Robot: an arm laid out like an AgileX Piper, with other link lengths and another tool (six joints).
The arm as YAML. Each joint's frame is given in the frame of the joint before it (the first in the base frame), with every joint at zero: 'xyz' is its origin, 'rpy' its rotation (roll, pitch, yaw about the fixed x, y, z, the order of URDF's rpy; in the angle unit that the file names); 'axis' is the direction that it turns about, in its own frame. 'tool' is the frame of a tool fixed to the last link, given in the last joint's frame.
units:
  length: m
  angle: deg
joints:
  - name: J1
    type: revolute
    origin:
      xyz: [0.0, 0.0, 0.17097]
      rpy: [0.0, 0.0, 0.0]
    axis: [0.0, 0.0, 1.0]
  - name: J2
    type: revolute
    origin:
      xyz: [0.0, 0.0, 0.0]
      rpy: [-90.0, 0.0, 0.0]
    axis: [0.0, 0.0, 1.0]
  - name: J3
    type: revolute
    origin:
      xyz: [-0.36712, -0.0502, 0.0]
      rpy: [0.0, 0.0, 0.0]
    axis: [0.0, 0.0, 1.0]
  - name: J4
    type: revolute
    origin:
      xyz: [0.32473, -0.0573, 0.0]
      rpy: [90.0, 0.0, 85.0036]
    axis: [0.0, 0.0, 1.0]
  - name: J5
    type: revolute
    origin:
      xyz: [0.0, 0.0, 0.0]
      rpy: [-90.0, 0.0, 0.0]
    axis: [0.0, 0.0, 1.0]
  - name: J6
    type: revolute
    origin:
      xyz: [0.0, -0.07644, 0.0]
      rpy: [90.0, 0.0, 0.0]
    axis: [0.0, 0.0, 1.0]
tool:
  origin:
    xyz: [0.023, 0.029, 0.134]
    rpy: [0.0, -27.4, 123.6]
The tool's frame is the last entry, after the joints.
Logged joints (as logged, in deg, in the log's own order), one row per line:
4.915, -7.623, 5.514, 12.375, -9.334, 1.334
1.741, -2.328, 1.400, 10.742, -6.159, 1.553
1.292, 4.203, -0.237, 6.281, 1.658, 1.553
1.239, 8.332, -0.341, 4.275, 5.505, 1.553
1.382, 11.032, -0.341, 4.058, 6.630, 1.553
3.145, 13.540, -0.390, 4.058, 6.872, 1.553
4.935, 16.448, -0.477, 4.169, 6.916, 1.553
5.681, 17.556, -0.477, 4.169, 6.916, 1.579
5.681, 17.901, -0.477, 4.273, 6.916, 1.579
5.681, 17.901, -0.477, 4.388, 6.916, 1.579
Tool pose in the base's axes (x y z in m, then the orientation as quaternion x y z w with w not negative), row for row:
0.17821, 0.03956, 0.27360, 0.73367, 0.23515, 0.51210, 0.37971
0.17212, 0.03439, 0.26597, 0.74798, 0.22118, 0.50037, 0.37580
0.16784, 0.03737, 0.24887, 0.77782, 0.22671, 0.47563, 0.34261
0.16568, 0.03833, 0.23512, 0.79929, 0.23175, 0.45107, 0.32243
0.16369, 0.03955, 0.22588, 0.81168, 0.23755, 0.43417, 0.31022
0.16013, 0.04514, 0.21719, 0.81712, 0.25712, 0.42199, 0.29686
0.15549, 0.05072, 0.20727, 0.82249, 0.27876, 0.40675, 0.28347
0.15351, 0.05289, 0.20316, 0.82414, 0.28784, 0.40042, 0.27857
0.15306, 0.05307, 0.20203, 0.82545, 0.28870, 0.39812, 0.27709
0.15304, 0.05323, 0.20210, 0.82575, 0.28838, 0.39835, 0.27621
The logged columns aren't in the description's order. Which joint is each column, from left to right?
Columns, left to right: J1, J5, J2, J4, J6, J3.
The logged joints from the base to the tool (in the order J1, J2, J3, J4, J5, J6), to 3 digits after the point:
4.915, 5.514, 1.334, 12.375, -7.623, -9.334
1.741, 1.400, 1.553, 10.742, -2.328, -6.159
1.292, -0.237, 1.553, 6.281, 4.203, 1.658
1.239, -0.341, 1.553, 4.275, 8.332, 5.505
1.382, -0.341, 1.553, 4.058, 11.032, 6.630
3.145, -0.390, 1.553, 4.058, 13.540, 6.872
4.935, -0.477, 1.553, 4.169, 16.448, 6.916
5.681, -0.477, 1.579, 4.169, 17.556, 6.916
5.681, -0.477, 1.579, 4.273, 17.901, 6.916
5.681, -0.477, 1.579, 4.388, 17.901, 6.916

